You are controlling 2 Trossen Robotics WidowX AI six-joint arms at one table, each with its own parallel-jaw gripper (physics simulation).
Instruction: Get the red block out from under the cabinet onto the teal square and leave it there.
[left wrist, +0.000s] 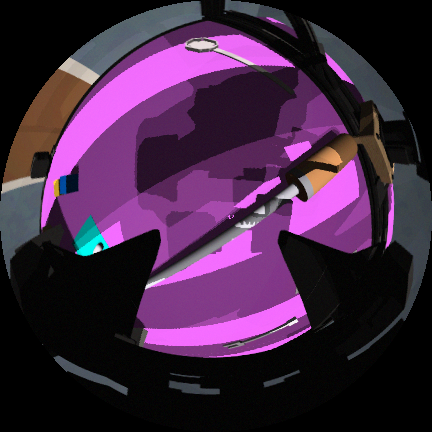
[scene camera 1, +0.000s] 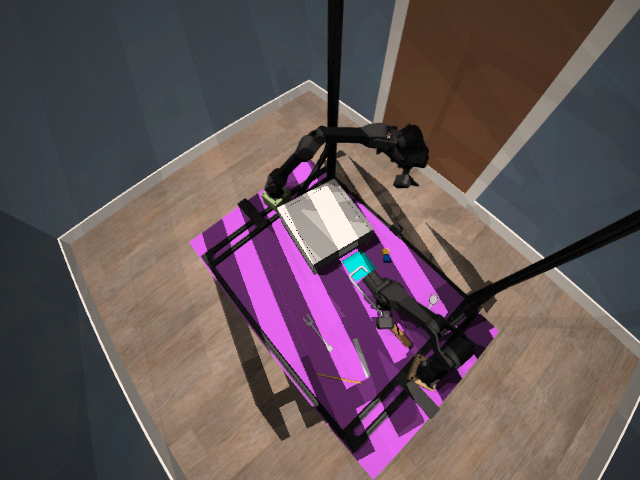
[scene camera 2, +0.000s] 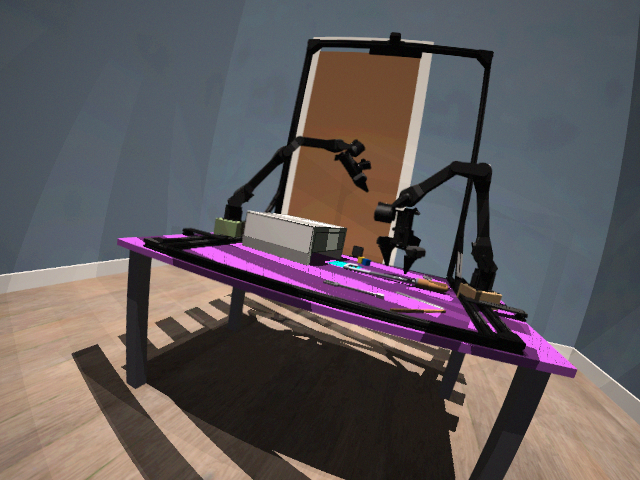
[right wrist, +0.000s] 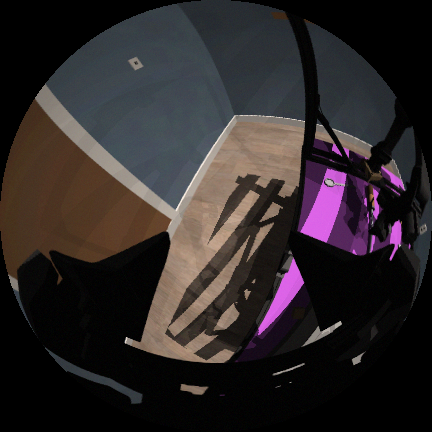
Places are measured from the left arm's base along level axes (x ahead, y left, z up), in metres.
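Where they show: left gripper, between the fingertips: (left wrist: 220, 236) (scene camera 2: 395, 270) (right wrist: 372, 224); right gripper, between the fingertips: (scene camera 1: 422, 175) (scene camera 2: 366, 189) (right wrist: 231, 237); left arm's base, origin of its link: (scene camera 1: 425, 372) (scene camera 2: 480, 288) (right wrist: 372, 166); right arm's base, origin of its link: (scene camera 1: 275, 193) (scene camera 2: 231, 220).
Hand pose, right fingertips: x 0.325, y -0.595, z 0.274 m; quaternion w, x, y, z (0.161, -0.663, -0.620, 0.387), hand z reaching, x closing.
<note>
Things, the pixels of their centre, and the offset from my right fingertips. "pt": a spot on its surface instead.
- white-grey cabinet, middle of its body: (left wrist: 69, 308) (right wrist: 327, 351) (scene camera 2: 296, 236) (scene camera 1: 324, 225) 0.286 m ahead, 0.238 m left, 0.258 m down
- teal square, a spot on its surface: (left wrist: 91, 235) pt 0.035 m ahead, 0.298 m left, 0.325 m down
- tool with a wooden handle, a spot on its surface: (left wrist: 334, 162) (scene camera 2: 429, 280) (scene camera 1: 399, 332) pt 0.185 m back, 0.501 m left, 0.292 m down
- yellow object, middle of its body: (left wrist: 68, 183) (scene camera 2: 366, 262) (scene camera 1: 386, 258) 0.019 m back, 0.232 m left, 0.313 m down
- spoon, middle of its body: (left wrist: 237, 56) (right wrist: 340, 183) (scene camera 1: 427, 310) 0.262 m back, 0.361 m left, 0.321 m down
- fork, middle of its body: (left wrist: 259, 336) (scene camera 2: 353, 288) (scene camera 1: 317, 333) 0.101 m ahead, 0.648 m left, 0.322 m down
- flat grey strip, middle of its body: (scene camera 2: 419, 300) (scene camera 1: 361, 357) 0.094 m back, 0.650 m left, 0.325 m down
- thin stick, middle of its body: (scene camera 2: 419, 310) (scene camera 1: 339, 378) 0.051 m back, 0.760 m left, 0.322 m down
The red block does not show in any view; the space under the white-grey cabinet (scene camera 1: 325, 222) (scene camera 2: 279, 233) is hidden. The teal square (scene camera 1: 353, 259) (scene camera 2: 339, 264) (left wrist: 91, 235) lies beside the cabinet's near side. A tool with a wooden handle (scene camera 1: 402, 336) (scene camera 2: 431, 284) (left wrist: 334, 162) and a grey shaft lies on the table, its looped end over the teal square. My left gripper (scene camera 1: 383, 316) (scene camera 2: 397, 264) (left wrist: 220, 236) is open and empty, low above the tool's shaft. My right gripper (scene camera 1: 408, 181) (scene camera 2: 366, 189) (right wrist: 231, 237) is open and empty, high up beyond the table's far edge.
A small blue and yellow object (scene camera 1: 386, 255) (scene camera 2: 363, 261) (left wrist: 69, 184) lies near the teal square. A spoon (scene camera 1: 433, 299) (left wrist: 201, 45) (right wrist: 330, 183), a fork (scene camera 1: 318, 333) (scene camera 2: 354, 289), a flat grey strip (scene camera 1: 361, 357) and a thin stick (scene camera 1: 339, 378) (scene camera 2: 417, 310) lie around the tool. Black rails edge the table.
</note>
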